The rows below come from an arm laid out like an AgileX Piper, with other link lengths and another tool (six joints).
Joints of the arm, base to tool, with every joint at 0 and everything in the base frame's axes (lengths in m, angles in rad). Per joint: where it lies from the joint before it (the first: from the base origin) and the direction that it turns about. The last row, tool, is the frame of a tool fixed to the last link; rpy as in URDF.
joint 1: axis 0 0 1 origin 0.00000 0.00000 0.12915
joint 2: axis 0 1 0 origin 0.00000 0.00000 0.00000
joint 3: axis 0 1 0 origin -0.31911 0.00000 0.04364
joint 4: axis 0.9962 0 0.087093 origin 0.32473 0.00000 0.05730
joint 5: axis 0 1 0 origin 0.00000 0.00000 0.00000
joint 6: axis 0.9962 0 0.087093 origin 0.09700 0.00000 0.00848
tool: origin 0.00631 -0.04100 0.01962 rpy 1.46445 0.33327 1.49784
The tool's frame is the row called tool.
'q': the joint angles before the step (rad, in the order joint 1, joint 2, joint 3, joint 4, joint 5, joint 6). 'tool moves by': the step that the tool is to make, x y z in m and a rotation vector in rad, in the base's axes. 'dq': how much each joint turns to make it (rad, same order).
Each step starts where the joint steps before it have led.
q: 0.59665 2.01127 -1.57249 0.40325 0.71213 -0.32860
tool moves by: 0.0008 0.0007 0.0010 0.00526 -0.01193 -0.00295
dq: 0.00112 0.00001 0.00000 0.00009 -0.01361 -0.00119
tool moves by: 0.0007 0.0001 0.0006 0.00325 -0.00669 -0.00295
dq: 0.00001 0.00015 -0.00030 -0.00008 -0.00787 0.00011
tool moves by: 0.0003 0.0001 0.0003 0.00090 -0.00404 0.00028
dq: 0.00004 -0.00005 0.00014 0.00002 -0.00373 -0.00199
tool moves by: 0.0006 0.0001 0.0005 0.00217 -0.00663 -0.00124
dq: 0.00001 0.00007 0.00003 -0.00019 -0.00698 -0.00155
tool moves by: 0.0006 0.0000 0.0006 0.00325 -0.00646 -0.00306
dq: -0.00004 -0.00020 0.00022 0.00004 -0.00786 0.00014
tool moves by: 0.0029 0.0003 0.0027 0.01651 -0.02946 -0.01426
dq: -0.00002 0.00014 -0.00016 0.00216 -0.03657 -0.00001
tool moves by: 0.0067 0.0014 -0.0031 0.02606 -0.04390 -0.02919
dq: 0.00009 0.01539 -0.00082 0.00713 -0.07146 0.00023
